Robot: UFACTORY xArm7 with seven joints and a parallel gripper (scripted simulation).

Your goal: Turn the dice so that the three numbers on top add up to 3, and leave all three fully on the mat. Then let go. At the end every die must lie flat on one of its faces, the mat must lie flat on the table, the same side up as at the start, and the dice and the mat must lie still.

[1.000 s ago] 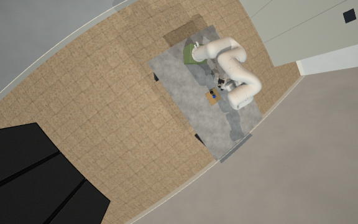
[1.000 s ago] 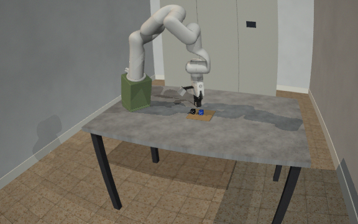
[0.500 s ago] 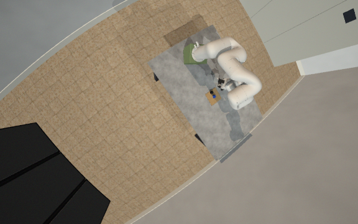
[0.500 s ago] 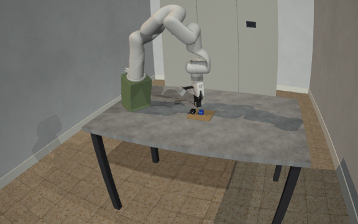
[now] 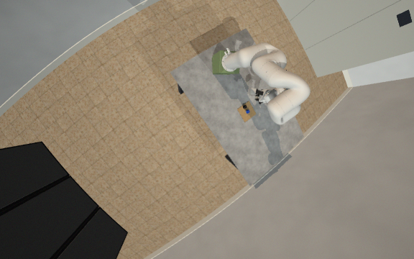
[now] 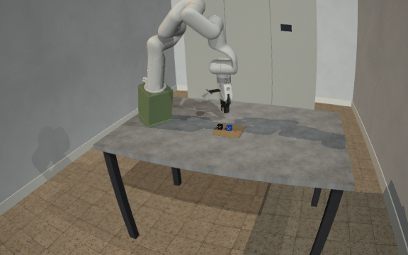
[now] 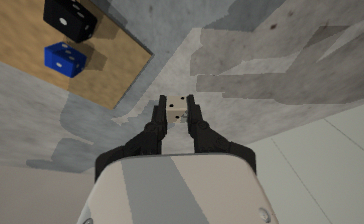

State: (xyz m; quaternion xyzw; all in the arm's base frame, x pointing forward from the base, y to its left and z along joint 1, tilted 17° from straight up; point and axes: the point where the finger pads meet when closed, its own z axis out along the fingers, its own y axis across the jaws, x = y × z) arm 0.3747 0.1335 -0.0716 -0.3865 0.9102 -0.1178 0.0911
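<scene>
The blue die is 6 cm ahead of my hand, 12 cm to the right of it and 6 cm below it. Round my hand: tan mat 6 cm ahead, 12 cm to the right, 7 cm below; white die 1 cm below; black die 1 cm ahead, 12 cm to the right, 6 cm below.
</scene>
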